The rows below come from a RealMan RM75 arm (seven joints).
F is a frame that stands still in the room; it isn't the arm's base.
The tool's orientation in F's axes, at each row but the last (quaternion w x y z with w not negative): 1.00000 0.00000 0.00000 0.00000; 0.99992 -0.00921 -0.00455 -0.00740; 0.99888 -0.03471 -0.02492 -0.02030; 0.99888 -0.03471 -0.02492 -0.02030; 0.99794 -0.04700 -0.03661 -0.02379; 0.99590 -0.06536 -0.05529 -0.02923
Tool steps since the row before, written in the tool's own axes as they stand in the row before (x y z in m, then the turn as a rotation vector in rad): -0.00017 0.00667 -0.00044 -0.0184 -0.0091 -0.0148; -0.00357 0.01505 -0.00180 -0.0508 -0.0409 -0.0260; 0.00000 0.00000 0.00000 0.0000 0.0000 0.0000; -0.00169 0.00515 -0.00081 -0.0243 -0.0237 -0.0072; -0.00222 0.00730 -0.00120 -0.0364 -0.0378 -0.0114; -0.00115 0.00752 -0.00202 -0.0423 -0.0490 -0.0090
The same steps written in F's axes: -0.00017 0.00667 -0.00044 -0.0184 -0.0091 -0.0148; -0.00333 0.01507 -0.00211 -0.0512 -0.0406 -0.0257; 0.00000 0.00000 0.00000 0.0000 0.0000 0.0000; -0.00143 0.00514 -0.00125 -0.0249 -0.0232 -0.0068; -0.00175 0.00724 -0.00203 -0.0374 -0.0371 -0.0106; -0.00043 0.00723 -0.00308 -0.0442 -0.0475 -0.0075
